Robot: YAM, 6 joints.
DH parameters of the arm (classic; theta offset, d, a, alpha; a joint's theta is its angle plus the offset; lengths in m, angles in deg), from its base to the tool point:
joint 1: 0 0.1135 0.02 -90
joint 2: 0 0 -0.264 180
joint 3: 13.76 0 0.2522 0
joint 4: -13.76 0 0.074 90
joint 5: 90 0 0 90
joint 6: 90 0.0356 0 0
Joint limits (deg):
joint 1: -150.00..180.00
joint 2: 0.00..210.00
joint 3: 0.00..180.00
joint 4: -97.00..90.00
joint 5: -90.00..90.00
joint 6: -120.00..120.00
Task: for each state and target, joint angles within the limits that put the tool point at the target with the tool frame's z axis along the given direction. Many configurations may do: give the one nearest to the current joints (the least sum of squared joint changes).
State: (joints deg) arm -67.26 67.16 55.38 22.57 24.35 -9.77
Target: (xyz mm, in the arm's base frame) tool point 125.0 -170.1 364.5 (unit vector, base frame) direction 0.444 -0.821 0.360
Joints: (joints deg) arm -52.22 51.91 38.94 34.33 8.74 -9.77
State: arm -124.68 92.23 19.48 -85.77 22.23 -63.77
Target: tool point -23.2 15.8 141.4 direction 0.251 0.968 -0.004
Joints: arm -149.86 90.22 7.40 -96.86 45.32 -63.77
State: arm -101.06 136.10 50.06 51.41 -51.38 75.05
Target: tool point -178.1 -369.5 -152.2 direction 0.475 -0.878 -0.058
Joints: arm -119.97 181.18 84.93 89.93 -58.22 75.05
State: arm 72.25 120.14 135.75 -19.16 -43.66 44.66
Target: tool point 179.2 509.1 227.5 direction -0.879 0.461 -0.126
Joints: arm 66.87 150.42 148.32 -55.93 -81.46 44.66
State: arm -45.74 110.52 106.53 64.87 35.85 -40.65
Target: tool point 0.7 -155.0 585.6 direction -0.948 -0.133 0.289
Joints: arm -77.09 76.95 95.14 87.69 72.51 -40.65
